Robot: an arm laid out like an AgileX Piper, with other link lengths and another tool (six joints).
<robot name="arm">
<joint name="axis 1" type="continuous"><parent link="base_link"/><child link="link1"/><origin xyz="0 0 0.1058"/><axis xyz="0 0 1"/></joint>
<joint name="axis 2" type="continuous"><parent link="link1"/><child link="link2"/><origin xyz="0 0 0"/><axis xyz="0 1 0"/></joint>
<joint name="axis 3" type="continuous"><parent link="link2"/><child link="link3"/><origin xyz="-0.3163 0 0.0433"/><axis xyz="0 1 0"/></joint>
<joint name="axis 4" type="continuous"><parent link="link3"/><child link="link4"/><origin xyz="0.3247 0 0.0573"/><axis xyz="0.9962 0 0.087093"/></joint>
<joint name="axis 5" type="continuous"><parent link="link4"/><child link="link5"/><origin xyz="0 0 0"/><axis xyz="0 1 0"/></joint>
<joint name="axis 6" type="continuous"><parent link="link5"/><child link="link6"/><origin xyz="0.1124 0 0.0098"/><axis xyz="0.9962 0 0.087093"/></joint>
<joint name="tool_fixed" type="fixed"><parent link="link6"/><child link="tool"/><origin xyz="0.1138 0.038 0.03" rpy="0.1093 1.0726 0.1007"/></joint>
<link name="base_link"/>
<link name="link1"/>
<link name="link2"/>
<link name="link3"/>
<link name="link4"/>
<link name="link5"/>
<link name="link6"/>
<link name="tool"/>
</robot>
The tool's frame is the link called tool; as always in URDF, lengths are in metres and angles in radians. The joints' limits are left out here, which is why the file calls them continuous.
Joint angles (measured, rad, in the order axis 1, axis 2, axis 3, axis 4, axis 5, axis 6), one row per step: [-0.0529 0.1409 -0.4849 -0.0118 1.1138 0.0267]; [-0.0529 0.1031 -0.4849 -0.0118 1.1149 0.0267]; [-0.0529 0.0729 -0.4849 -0.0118 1.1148 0.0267]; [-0.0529 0.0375 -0.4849 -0.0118 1.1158 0.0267]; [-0.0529 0.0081 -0.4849 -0.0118 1.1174 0.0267]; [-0.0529 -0.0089 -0.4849 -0.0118 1.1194 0.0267]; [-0.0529 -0.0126 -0.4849 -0.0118 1.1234 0.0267]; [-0.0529 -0.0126 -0.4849 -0.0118 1.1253 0.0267]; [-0.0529 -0.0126 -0.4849 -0.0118 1.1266 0.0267]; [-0.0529 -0.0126 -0.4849 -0.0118 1.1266 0.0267]
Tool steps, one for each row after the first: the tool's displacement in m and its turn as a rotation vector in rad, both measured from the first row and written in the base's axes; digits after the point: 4 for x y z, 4 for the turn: [-0.0049 0.0003 0.0061 -0.0019 -0.0366 0.0000]; [-0.0088 0.0005 0.0111 -0.0035 -0.0669 0.0000]; [-0.0137 0.0007 0.0165 -0.0054 -0.1013 0.0000]; [-0.0180 0.0009 0.0207 -0.0068 -0.1290 0.0000]; [-0.0207 0.0011 0.0229 -0.0076 -0.1440 -0.0001]; [-0.0216 0.0011 0.0226 -0.0076 -0.1437 -0.0001]; [-0.0218 0.0011 0.0222 -0.0074 -0.1418 -0.0001]; [-0.0219 0.0011 0.0219 -0.0074 -0.1405 -0.0001]; [-0.0219 0.0011 0.0219 -0.0074 -0.1405 -0.0001]
